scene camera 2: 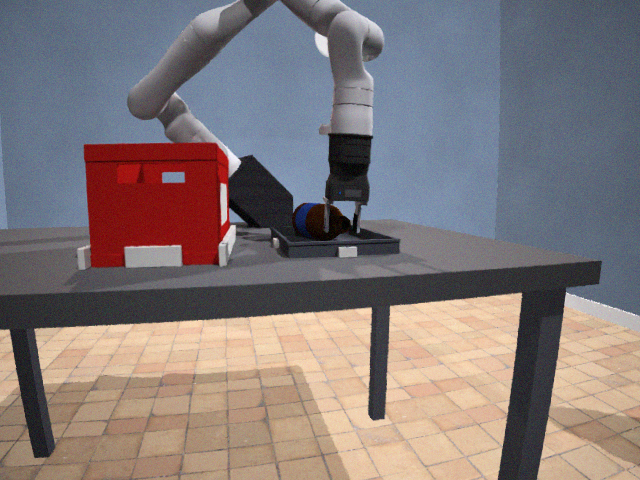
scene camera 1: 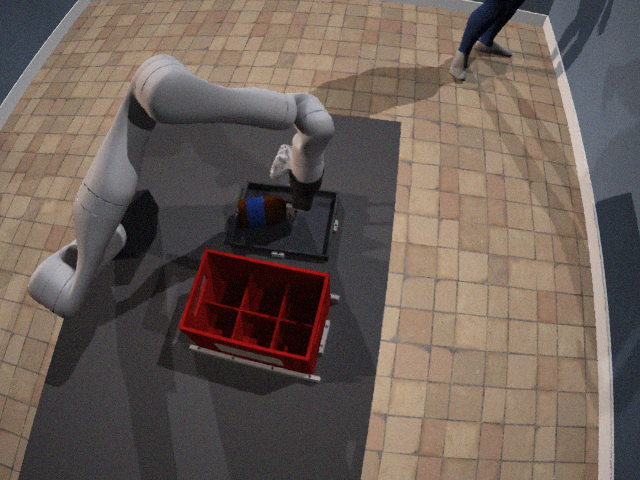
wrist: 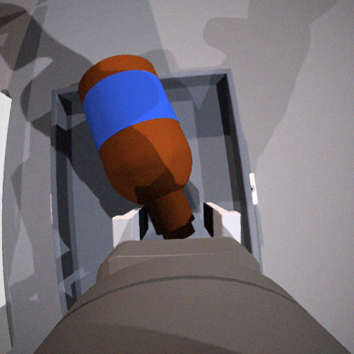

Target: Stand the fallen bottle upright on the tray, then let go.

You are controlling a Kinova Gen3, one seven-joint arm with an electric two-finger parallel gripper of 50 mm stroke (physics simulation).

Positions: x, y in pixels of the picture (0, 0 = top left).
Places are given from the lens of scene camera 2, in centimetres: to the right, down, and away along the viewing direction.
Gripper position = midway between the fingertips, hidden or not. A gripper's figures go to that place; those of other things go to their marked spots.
my gripper (scene camera 2: 341, 231): 4, -2, 72
dark tray (scene camera 2: 368, 242): 8, 0, 62
brown bottle (scene camera 2: 308, 218): -2, -4, 75
red crate (scene camera 2: 128, 205): -27, -5, 51
The marked spots on the brown bottle and the red crate are 34 cm apart.
